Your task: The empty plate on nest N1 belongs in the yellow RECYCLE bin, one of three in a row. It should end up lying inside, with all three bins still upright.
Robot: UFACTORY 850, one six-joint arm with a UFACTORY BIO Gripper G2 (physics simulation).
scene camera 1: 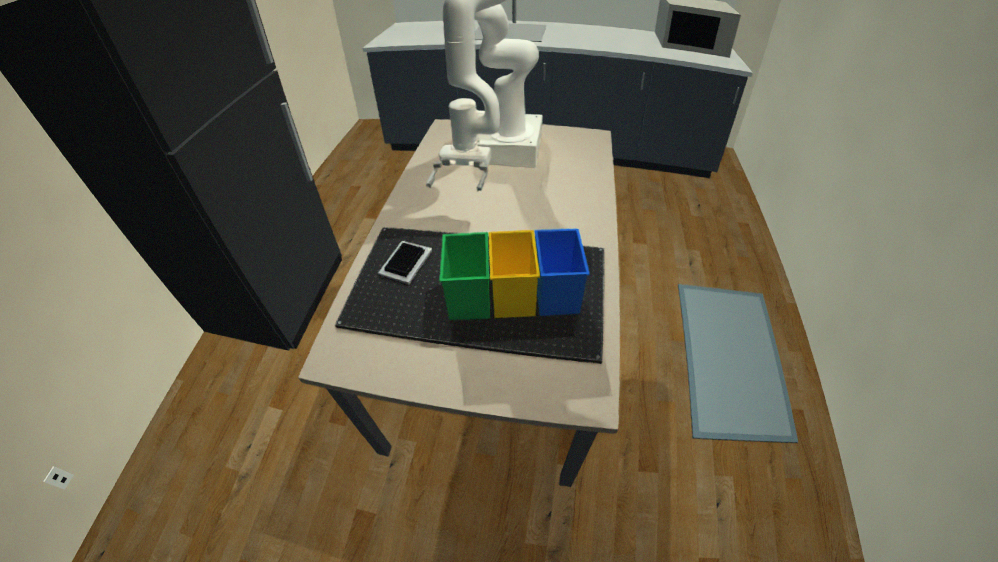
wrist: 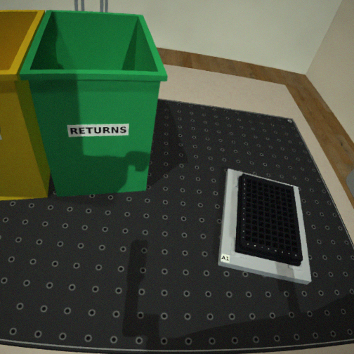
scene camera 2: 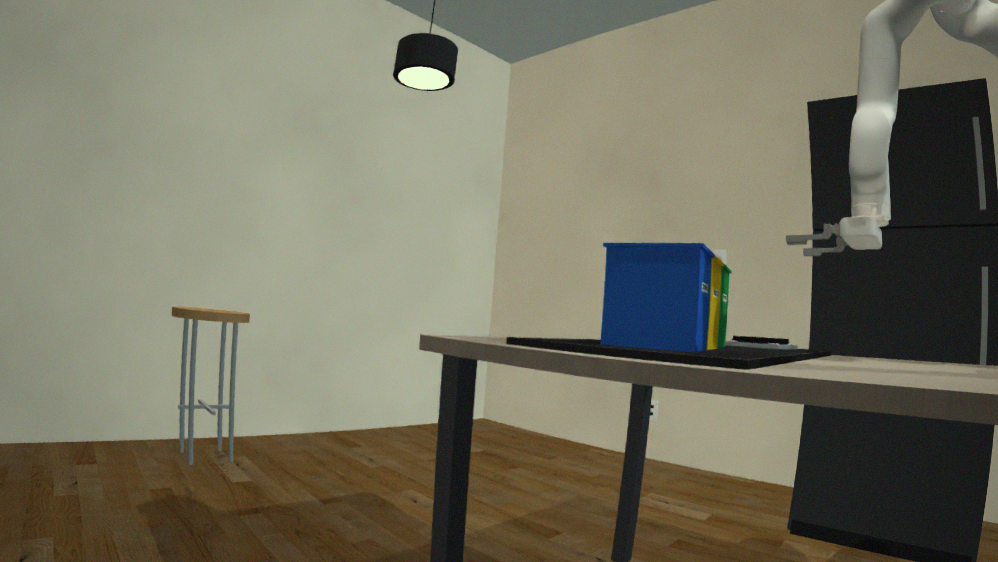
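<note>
A black plate (scene camera 1: pixel 405 259) (scene camera 2: pixel 761 339) (wrist: pixel 270 217) with a grid of wells lies flat on the pale nest (scene camera 1: pixel 394 278) (wrist: pixel 229 220), beside the green bin. The yellow bin (scene camera 1: pixel 514 296) (scene camera 2: pixel 714 307) (wrist: pixel 15 160) stands upright in the middle of the row; its label does not show in the wrist view. The green RETURNS bin (scene camera 1: pixel 467 300) (wrist: pixel 105 105) and the blue bin (scene camera 1: pixel 560 293) (scene camera 2: pixel 649 300) stand upright at its sides. My gripper (scene camera 1: pixel 455 186) (scene camera 2: pixel 803 245) is open and empty, high above the table, between the arm's base and the board.
The nest and bins stand on a black perforated board (scene camera 1: pixel 405 314) (scene camera 2: pixel 579 346) on the table (scene camera 1: pixel 412 370) (scene camera 2: pixel 872 390). The bins' raised rims stand well above the plate. The green bin is nearest to the nest. A dark fridge (scene camera 1: pixel 230 181) (scene camera 2: pixel 893 300) stands beside the table.
</note>
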